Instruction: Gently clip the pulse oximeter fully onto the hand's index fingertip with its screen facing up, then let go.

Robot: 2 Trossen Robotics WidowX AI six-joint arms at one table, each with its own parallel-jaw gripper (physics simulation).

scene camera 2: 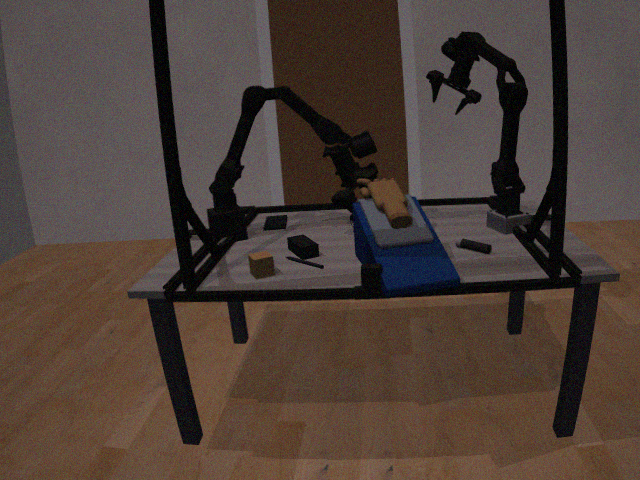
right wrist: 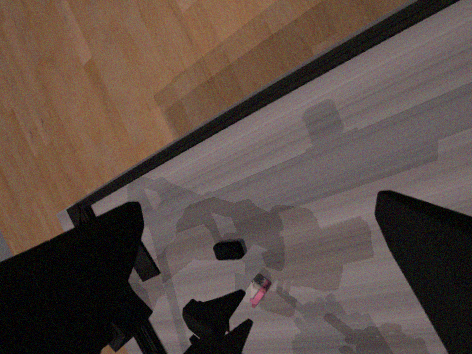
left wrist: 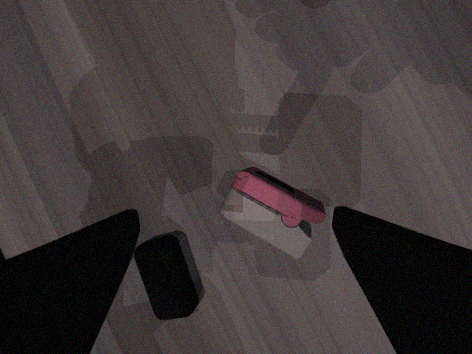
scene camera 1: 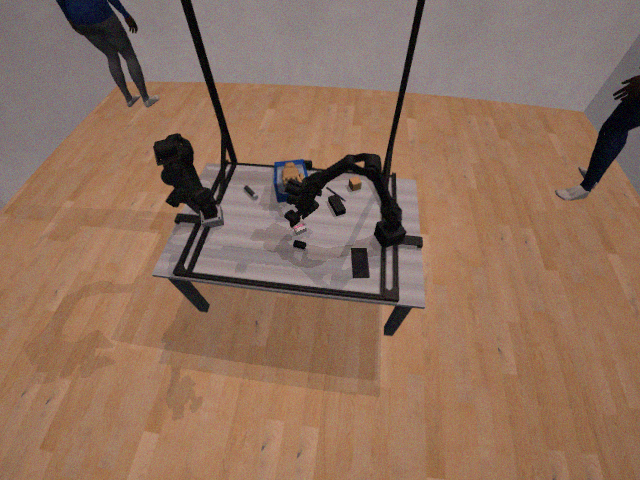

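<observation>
The pulse oximeter, a pink and white clip, lies on the table; in the left wrist view it sits between the fingertips, nearer the right-hand finger. My left gripper is open and empty, low over the table close by it. The tan hand lies on a grey pad on a blue wedge; my left arm partly covers its fingers in scene camera 1, and which is the index fingertip is hard to tell. My right gripper is open and empty, high above the table.
A small black block lies beside the oximeter. Elsewhere are a black box, a pen, a wooden cube, a dark flat slab and a grey cylinder.
</observation>
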